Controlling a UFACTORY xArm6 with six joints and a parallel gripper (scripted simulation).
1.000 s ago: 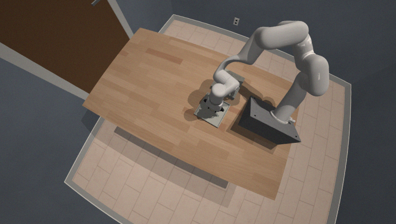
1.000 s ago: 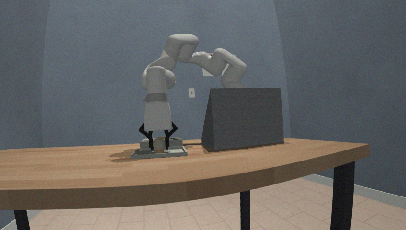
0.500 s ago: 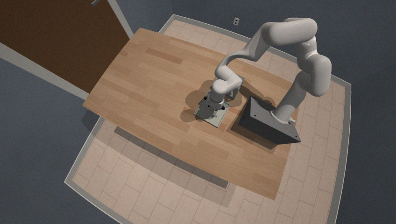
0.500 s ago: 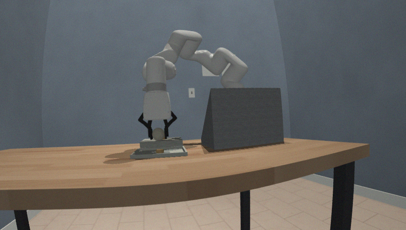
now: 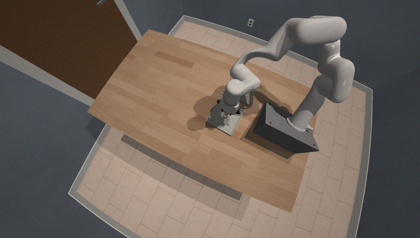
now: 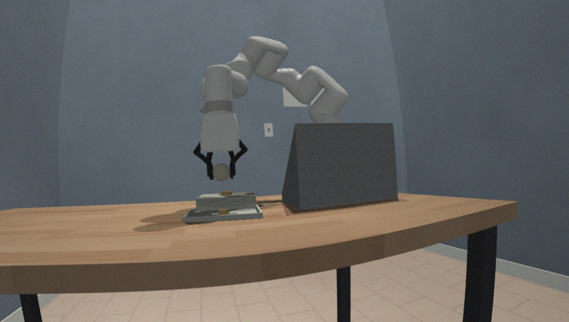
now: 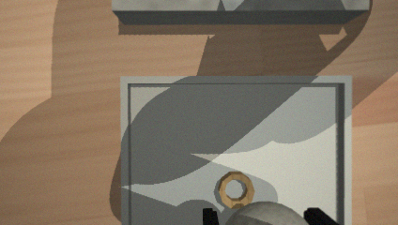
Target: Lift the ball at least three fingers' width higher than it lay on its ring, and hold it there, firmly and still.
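Now: the speckled ball right at my hand. From my hand the other things lie so: flat grey tray (11 cm below).
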